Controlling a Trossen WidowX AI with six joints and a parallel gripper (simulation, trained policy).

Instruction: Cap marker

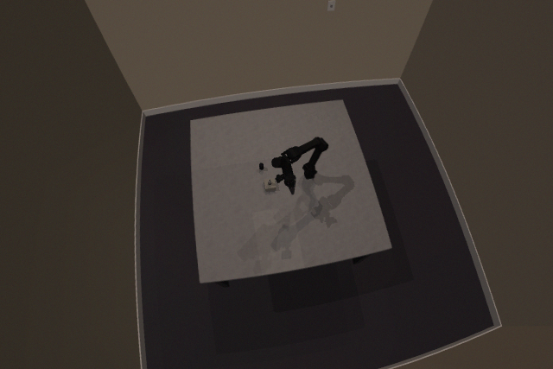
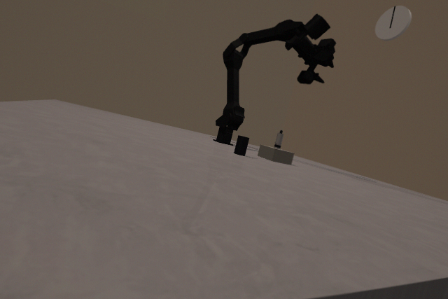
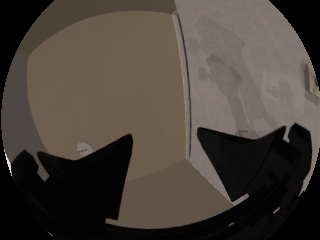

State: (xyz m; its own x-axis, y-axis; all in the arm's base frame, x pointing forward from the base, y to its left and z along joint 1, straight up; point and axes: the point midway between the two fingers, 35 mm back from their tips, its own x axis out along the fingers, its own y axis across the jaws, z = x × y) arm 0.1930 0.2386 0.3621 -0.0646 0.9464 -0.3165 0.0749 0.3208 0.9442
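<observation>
Now: gripper tip 38 cm to the left of the black cap, 33 cm above it and 14 cm short of it. Round my gripper tip: holder block: 33 cm below, 24 cm to the right, 10 cm ahead.
</observation>
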